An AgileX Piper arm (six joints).
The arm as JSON. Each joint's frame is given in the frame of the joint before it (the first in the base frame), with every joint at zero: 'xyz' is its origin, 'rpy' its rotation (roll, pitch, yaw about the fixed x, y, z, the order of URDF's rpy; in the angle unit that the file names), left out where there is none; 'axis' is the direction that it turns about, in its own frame. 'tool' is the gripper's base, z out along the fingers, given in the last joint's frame.
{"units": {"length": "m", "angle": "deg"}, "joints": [
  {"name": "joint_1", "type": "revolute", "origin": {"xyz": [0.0, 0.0, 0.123]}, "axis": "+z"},
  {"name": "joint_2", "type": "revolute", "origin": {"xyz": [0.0, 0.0, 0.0]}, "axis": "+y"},
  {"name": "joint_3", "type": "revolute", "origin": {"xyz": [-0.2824, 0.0, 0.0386]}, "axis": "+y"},
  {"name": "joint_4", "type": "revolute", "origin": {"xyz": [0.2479, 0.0, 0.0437]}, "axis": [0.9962, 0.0, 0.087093]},
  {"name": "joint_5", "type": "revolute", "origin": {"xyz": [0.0, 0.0, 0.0]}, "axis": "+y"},
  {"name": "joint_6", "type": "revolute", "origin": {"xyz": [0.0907, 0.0, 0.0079]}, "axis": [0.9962, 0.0, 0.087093]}
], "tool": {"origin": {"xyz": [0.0, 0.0, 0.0], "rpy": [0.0, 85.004, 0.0]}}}
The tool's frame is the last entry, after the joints.
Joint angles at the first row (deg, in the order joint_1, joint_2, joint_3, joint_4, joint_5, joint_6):
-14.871 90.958 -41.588 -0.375 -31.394 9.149
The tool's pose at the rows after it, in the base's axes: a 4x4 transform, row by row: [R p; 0 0 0 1], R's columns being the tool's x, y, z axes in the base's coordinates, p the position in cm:
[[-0.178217 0.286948 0.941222 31.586], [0.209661 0.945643 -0.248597 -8.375], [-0.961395 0.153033 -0.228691 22.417], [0 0 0 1]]
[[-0.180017 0.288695 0.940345 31.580], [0.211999 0.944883 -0.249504 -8.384], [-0.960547 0.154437 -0.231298 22.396], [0 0 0 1]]
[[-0.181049 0.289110 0.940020 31.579], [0.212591 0.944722 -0.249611 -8.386], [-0.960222 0.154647 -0.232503 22.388], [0 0 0 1]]
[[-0.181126 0.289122 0.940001 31.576], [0.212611 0.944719 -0.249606 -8.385], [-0.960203 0.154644 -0.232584 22.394], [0 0 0 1]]
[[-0.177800 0.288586 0.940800 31.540], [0.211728 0.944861 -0.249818 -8.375], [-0.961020 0.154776 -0.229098 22.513], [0 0 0 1]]
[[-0.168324 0.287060 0.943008 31.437], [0.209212 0.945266 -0.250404 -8.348], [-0.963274 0.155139 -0.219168 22.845], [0 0 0 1]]
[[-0.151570 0.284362 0.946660 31.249], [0.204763 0.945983 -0.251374 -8.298], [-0.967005 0.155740 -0.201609 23.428], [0 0 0 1]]
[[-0.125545 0.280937 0.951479 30.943], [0.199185 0.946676 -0.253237 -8.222], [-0.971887 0.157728 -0.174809 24.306], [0 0 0 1]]
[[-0.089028 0.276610 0.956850 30.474], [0.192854 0.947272 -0.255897 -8.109], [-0.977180 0.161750 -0.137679 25.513], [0 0 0 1]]
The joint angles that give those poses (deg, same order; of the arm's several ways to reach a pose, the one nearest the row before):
-14.871 91.004 -41.640 -0.142 -31.148 9.149
-14.871 91.004 -41.648 -0.021 -30.986 9.149
-14.872 91.003 -41.656 -0.002 -30.907 9.151
-14.872 90.988 -41.657 -0.001 -30.885 9.150
-14.871 90.778 -41.657 0.000 -30.881 9.149
-14.872 90.193 -41.656 -0.001 -30.881 9.150
-14.871 89.163 -41.657 -0.001 -30.879 9.150
-14.871 87.600 -41.657 0.062 -30.879 9.170
-14.872 85.414 -41.656 0.194 -30.849 9.246

